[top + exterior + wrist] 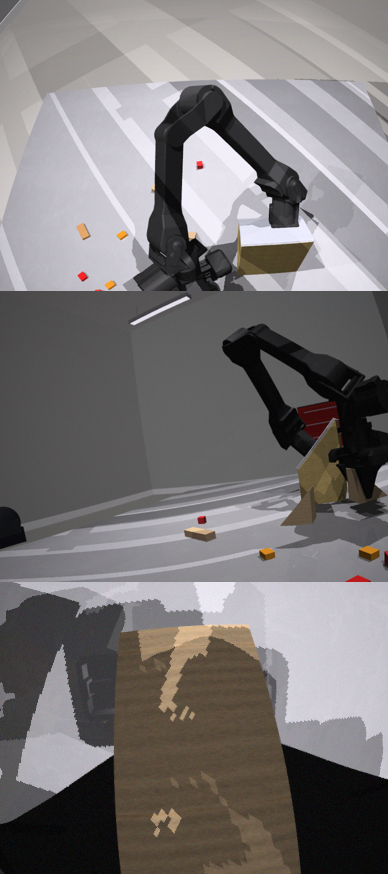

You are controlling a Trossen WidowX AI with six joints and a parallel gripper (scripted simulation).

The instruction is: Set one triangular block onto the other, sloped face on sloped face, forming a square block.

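Right now the tan triangular block is 1 cm above my gripper tip. From my gripper tip the other things lie so: tan brick 33 cm ahead, 14 cm to the right, 3 cm below.
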